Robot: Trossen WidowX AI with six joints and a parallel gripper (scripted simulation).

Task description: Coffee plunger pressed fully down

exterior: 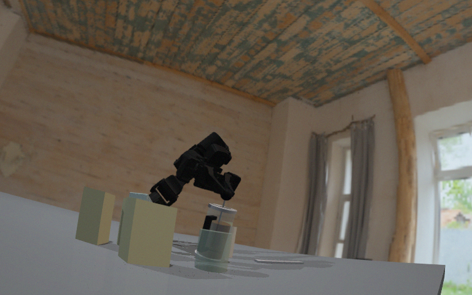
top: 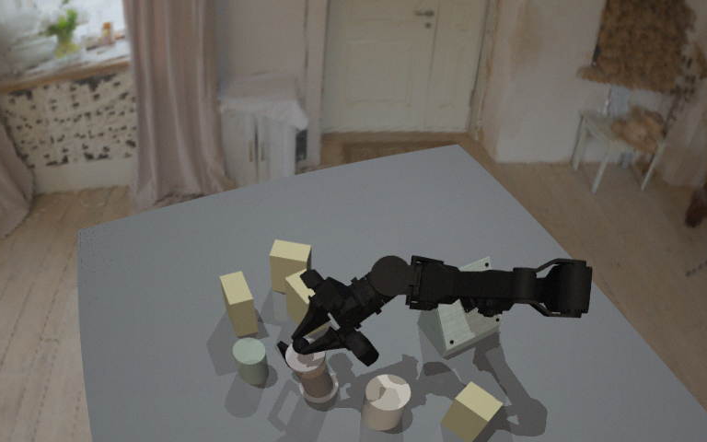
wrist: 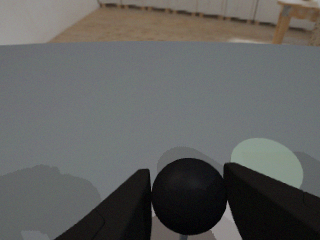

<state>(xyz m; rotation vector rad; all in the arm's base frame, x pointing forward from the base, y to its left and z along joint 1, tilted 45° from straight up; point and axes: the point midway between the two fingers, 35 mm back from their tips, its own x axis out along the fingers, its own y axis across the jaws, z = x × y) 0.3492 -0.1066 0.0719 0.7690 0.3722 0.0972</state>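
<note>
Now: gripper tip 2 cm past the coffee press, 1 cm to the left of it and 9 cm above it.
</note>
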